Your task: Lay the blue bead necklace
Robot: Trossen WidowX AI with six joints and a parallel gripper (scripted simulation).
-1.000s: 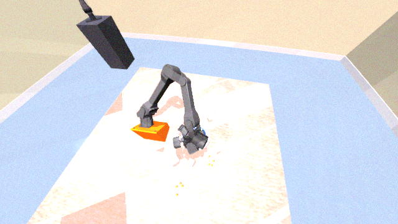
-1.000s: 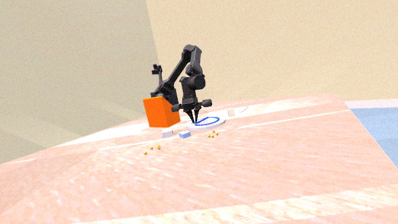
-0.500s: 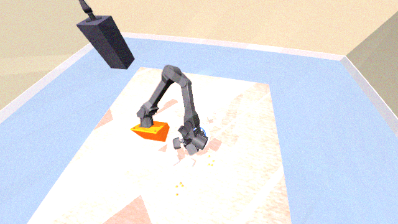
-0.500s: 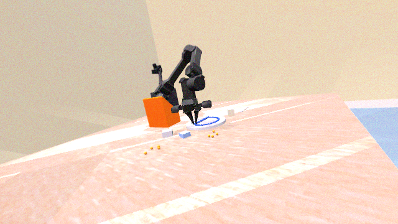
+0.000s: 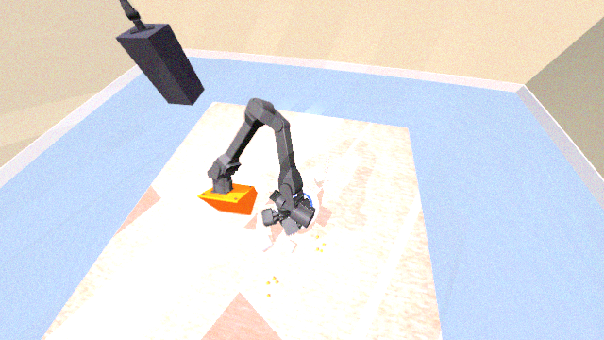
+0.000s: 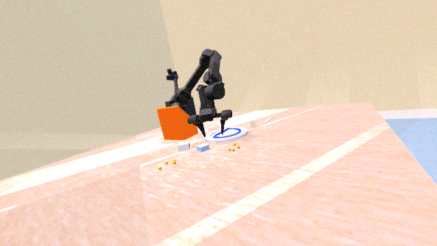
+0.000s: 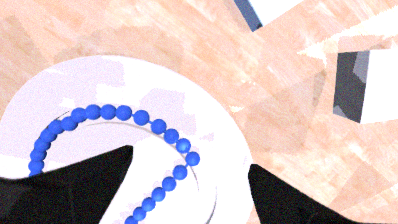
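The round white bead board is 30 mm ahead of my gripper tip, 60 mm to the left of it and 10 mm below it. Round my gripper tip: white block (80 mm behind, 110 mm to the right, 10 mm below); light blue cube (20 mm ahead, 110 mm to the right, 10 mm below); beige cube (110 mm ahead, 200 mm to the left).
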